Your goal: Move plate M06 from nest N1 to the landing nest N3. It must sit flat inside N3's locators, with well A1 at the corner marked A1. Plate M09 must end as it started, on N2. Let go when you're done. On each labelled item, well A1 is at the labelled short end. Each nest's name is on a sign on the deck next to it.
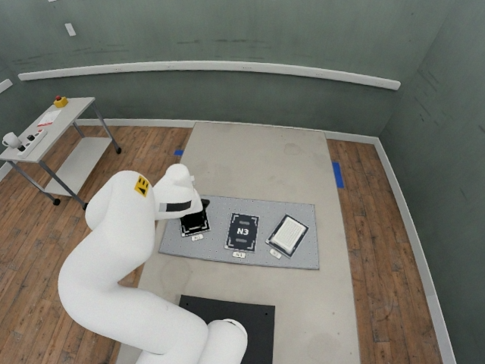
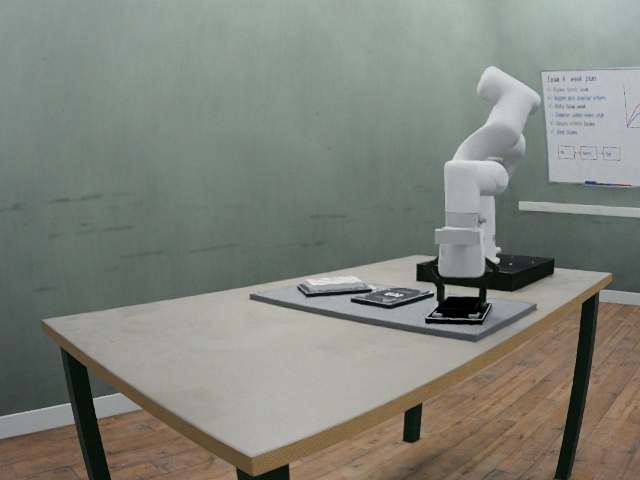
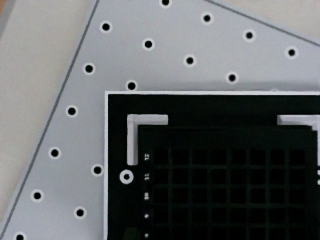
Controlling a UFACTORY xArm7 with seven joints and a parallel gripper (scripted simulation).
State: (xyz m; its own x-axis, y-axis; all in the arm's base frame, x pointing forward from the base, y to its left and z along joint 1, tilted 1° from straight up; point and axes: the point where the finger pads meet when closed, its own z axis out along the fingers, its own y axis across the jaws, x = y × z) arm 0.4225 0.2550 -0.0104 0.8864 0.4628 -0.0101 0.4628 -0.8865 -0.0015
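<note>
Now: the black plate M06 1 cm below my hand. From my hand the other things lie so: white plate M09 (41 cm to the right, 1 cm below); then dark nest N3 (2 cm behind, 22 cm to the right, 2 cm below).
</note>
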